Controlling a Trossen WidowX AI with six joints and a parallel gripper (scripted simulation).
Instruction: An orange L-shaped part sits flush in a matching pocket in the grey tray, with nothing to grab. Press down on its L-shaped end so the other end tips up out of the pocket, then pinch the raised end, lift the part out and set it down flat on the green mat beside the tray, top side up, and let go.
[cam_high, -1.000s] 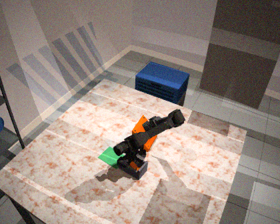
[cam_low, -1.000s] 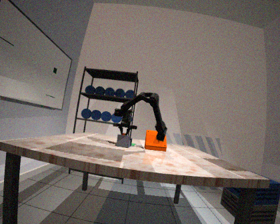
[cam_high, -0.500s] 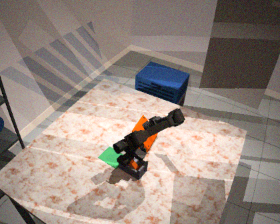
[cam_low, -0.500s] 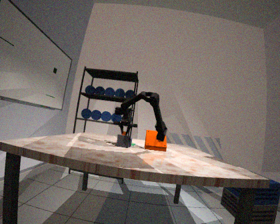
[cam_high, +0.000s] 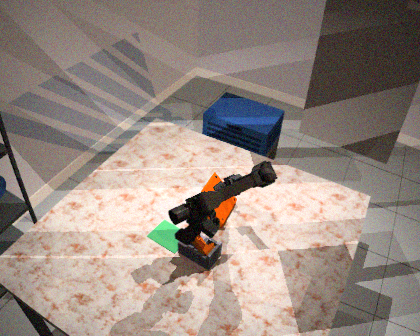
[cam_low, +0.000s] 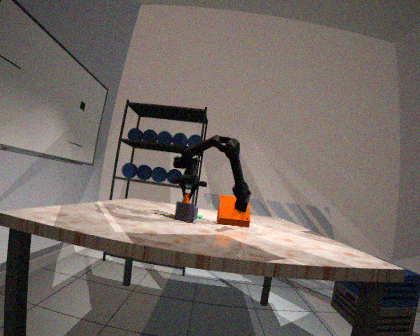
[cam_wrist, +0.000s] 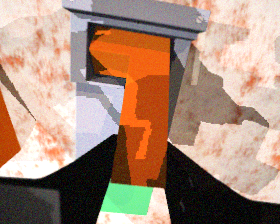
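Now: gripper tip 1 cm past the green mat, 14 cm to the left of it and 12 cm above it. The rest, counted from my gripper tip: orange L-shaped part 2 cm behind, 3 cm to the left, 3 cm below.
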